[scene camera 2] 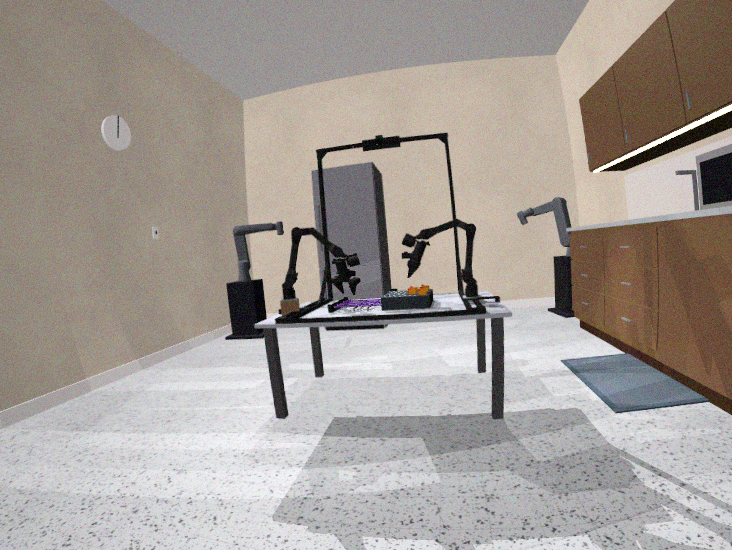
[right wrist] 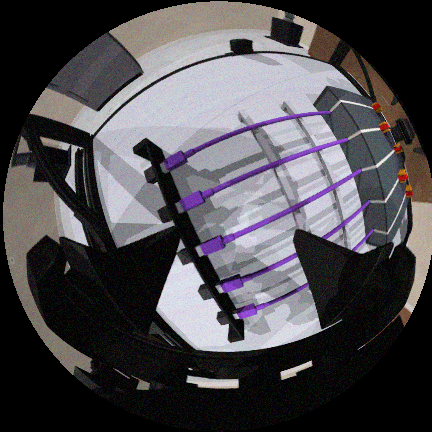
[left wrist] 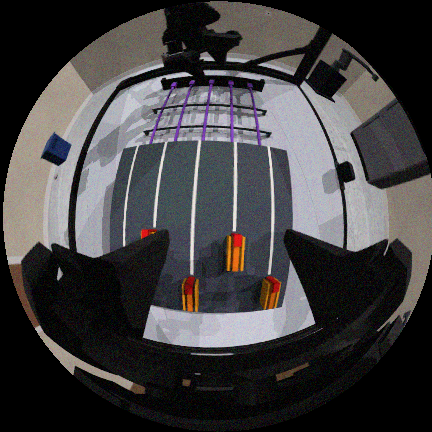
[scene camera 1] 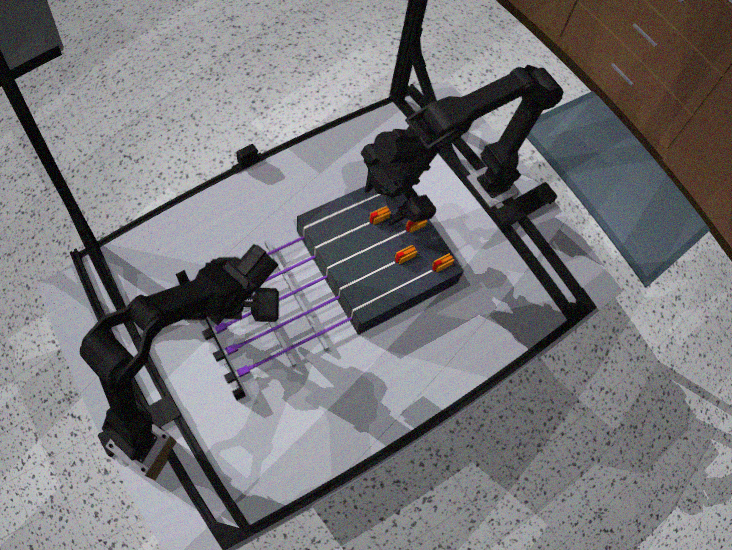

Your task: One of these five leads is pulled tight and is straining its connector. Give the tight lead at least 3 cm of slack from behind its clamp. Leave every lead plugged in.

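Places are measured from the left arm's base along level axes (x right, y ahead, z up), in centimetres.
Pixels of known places: left gripper, fingertip midpoint: (scene camera 2: 408, 277) (left wrist: 228, 235) (scene camera 1: 378, 208); right gripper, fingertip midpoint: (scene camera 2: 348, 294) (right wrist: 239, 234) (left wrist: 214, 73); left arm's base at its link origin: (scene camera 2: 472, 296) (scene camera 1: 493, 183); right arm's base at its link origin: (scene camera 2: 289, 298) (left wrist: 175, 51) (scene camera 1: 137, 441).
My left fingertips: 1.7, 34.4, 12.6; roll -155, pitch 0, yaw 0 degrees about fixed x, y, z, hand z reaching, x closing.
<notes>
Ahead of a thing's pixels: the offset from my left fingertips to its top centre, as dx, dy, dz. "*": to the spot under its first point.
Five purple leads {* -2.8, +28.5, -12.3} (right wrist: 295, 208) (scene camera 1: 289, 317) run from plugs on a black connector rail (right wrist: 205, 265) (left wrist: 259, 86) to a dark block {-3.7, +0.7, -8.4} (scene camera 1: 414, 293) (left wrist: 215, 200) (scene camera 2: 402, 302). White lines continue over the block to orange-and-red clamps; four show in the left wrist view, including one clamp {* +1.4, -2.3, -6.0} (left wrist: 235, 252) between the fingertips in the picture. I cannot tell which lead is tight. My left gripper (left wrist: 228, 235) (scene camera 2: 410, 274) is open and empty, above the clamp end of the block. My right gripper (right wrist: 239, 234) (scene camera 2: 346, 291) is open and empty, above the leads near the rail; its arm hides some plugs in scene camera 1.
Two thin crossbars {* +6.0, +27.4, -13.3} (left wrist: 245, 108) lie across the leads between rail and block. A black frame (scene camera 1: 408, 428) borders the table, with a post (scene camera 1: 408, 53) at the back. A small black box (scene camera 1: 247, 154) sits on the far frame edge.
</notes>
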